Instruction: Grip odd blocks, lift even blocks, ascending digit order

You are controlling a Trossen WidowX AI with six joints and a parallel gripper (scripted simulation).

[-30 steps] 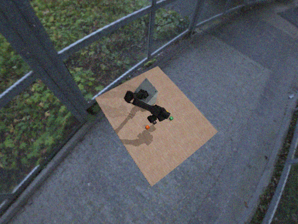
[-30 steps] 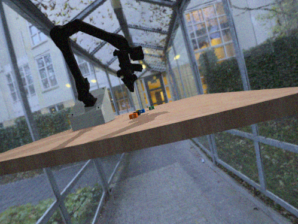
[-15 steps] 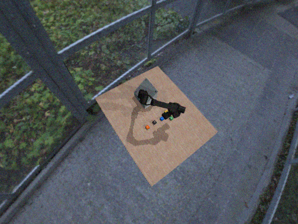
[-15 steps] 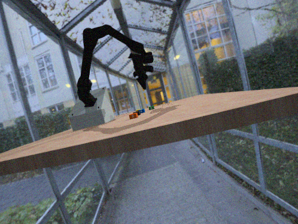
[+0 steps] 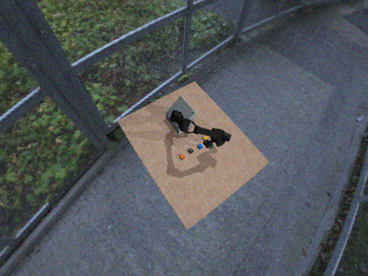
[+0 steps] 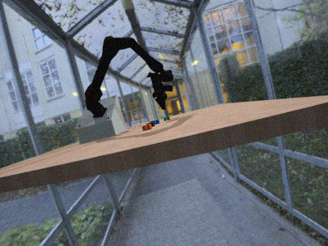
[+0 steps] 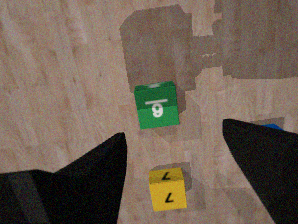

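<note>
My gripper tip is 1 cm to the right of the green block and 5 cm above it. Also, from my gripper tip: blue block (4 cm behind, 9 cm to the right, 5 cm below); then yellow block (9 cm behind, 5 cm below); then black block (4 cm behind, 18 cm to the right, 5 cm below).
</note>
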